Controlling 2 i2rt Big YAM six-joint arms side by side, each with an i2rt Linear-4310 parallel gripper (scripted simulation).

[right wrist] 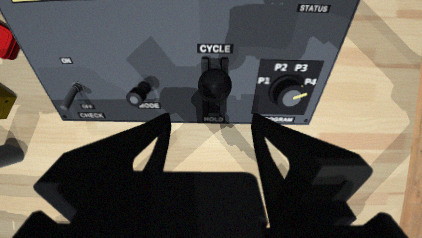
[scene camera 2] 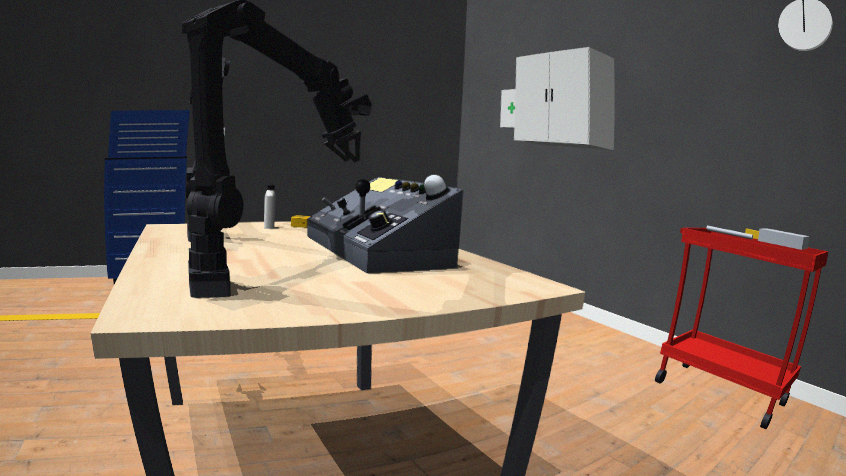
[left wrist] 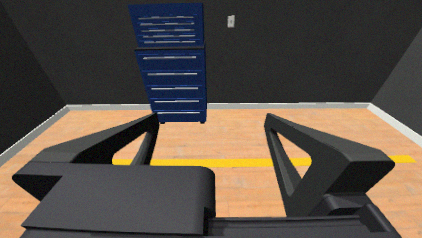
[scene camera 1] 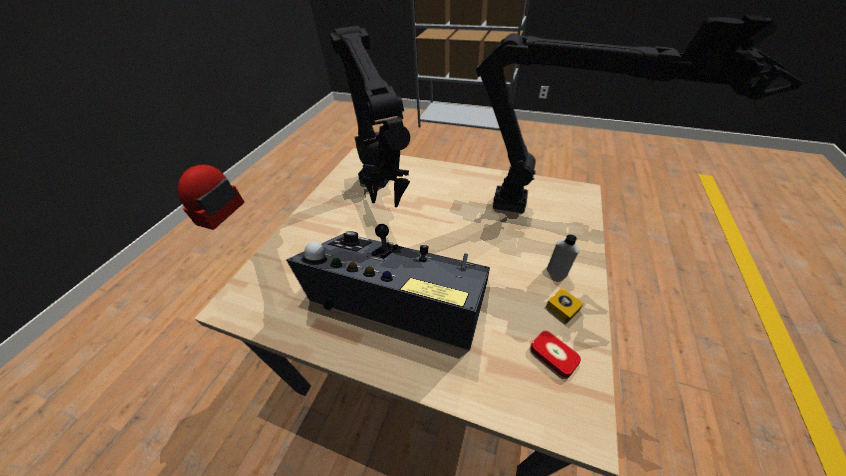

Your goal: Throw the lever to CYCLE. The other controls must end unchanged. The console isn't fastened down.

Observation:
In view: my left gripper (left wrist: pixel 211 119), my right gripper (scene camera 2: pixel 352 160), a dark console (scene camera 2: pixel 424 234), a yellow box (scene camera 1: pixel 564 305) and a grey bottle (scene camera 1: pixel 565 252).
The dark console is seen too in the right wrist view (right wrist: pixel 104 56). My right gripper shows as well in the right wrist view (right wrist: pixel 211 119) and in scene camera 1 (scene camera 1: pixel 384 205). The left wrist view misses the dark console: it is out of frame. The left wrist view misses the yellow box: it is out of frame.

